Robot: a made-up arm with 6 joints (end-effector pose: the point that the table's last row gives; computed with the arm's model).
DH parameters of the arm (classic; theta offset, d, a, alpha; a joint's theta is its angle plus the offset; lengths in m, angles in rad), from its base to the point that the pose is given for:
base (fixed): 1.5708 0.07 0 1.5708
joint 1: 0 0.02 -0.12 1.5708
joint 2: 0 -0.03 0.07 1.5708
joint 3: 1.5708 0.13 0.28 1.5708
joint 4: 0 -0.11 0.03 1.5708
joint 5: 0 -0.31 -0.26 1.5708
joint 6: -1.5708 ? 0 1.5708
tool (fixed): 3.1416 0.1 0 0
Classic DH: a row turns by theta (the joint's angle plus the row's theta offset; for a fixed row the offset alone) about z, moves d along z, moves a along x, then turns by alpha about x.
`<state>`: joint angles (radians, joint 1 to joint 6).
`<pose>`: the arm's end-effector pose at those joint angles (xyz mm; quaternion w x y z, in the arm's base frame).
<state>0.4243 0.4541 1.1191 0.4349 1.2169 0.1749</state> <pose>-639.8 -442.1 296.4 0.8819 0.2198 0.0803 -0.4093</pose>
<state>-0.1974 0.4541 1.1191 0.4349 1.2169 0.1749</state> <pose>-639.8 -227.5 511.5 0.9068 -0.0604 -0.0488 -0.4143</pose>
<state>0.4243 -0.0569 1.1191 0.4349 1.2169 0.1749</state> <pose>-462.8 -714.1 173.6 0.9559 0.2368 0.0366 -0.1701</pose>
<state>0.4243 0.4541 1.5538 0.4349 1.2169 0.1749</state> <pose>-552.0 -356.3 543.5 0.9127 0.0054 0.0837 -0.3999</pose>
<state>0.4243 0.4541 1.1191 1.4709 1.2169 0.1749</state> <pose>-366.9 -309.6 522.2 0.5829 0.1532 0.3547 -0.7148</pose>
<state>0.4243 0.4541 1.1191 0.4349 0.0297 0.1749</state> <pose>-236.4 -178.7 517.8 0.8919 -0.2957 0.2706 -0.2093</pose>
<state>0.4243 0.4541 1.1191 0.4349 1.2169 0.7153</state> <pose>-672.8 -400.3 300.3 0.8713 0.1026 -0.1580 -0.4532</pose>
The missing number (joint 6, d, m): 0.31
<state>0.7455 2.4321 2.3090 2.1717 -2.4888 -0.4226</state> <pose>-24.0 196.5 -68.9 0.3868 -0.5225 -0.3599 -0.6692</pose>
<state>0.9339 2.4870 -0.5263 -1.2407 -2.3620 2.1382</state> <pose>628.2 64.7 -506.4 0.6124 -0.4823 0.5878 0.2167</pose>
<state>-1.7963 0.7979 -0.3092 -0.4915 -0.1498 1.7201</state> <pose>-563.3 -348.2 -21.2 0.0274 0.5064 0.7168 -0.4786</pose>
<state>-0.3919 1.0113 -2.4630 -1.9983 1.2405 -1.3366</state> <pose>685.5 99.3 54.6 0.2989 0.2585 -0.9184 -0.0209</pose>
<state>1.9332 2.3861 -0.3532 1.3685 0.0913 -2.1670</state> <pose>-182.0 87.2 256.9 0.6792 -0.5934 0.0127 -0.4316</pose>
